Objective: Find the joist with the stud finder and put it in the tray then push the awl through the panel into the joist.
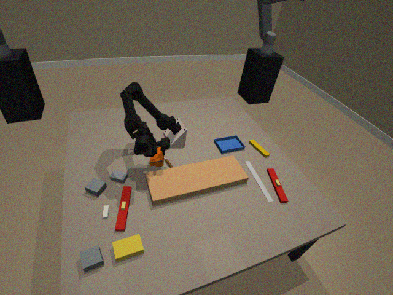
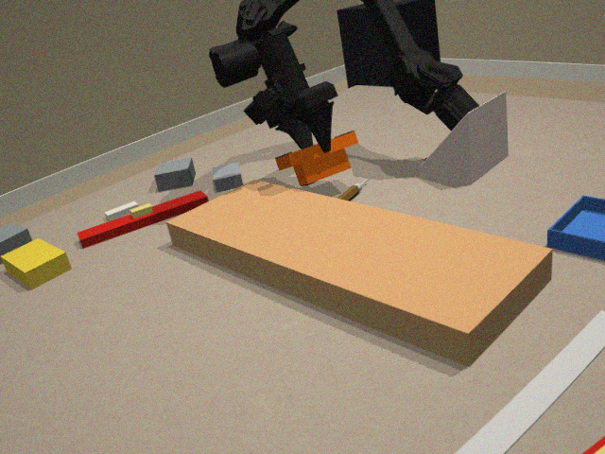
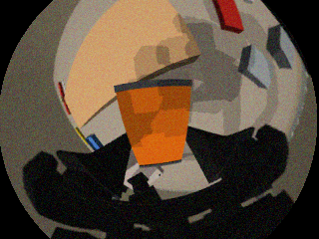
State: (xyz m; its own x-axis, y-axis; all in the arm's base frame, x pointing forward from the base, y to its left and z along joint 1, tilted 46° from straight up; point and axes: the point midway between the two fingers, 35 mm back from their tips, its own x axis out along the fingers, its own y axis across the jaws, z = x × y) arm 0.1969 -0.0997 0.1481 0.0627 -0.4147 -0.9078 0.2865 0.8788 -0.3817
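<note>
Right now my gripper tip is 2 cm short of the orange stud finder and 2 cm above it. Round my gripper tip: small white piece (23 cm ahead, 30 cm to the right, 6 cm below); then awl (1 cm behind, 5 cm to the left, 6 cm below); then blue tray (5 cm behind, 48 cm to the left, 6 cm below).
</note>
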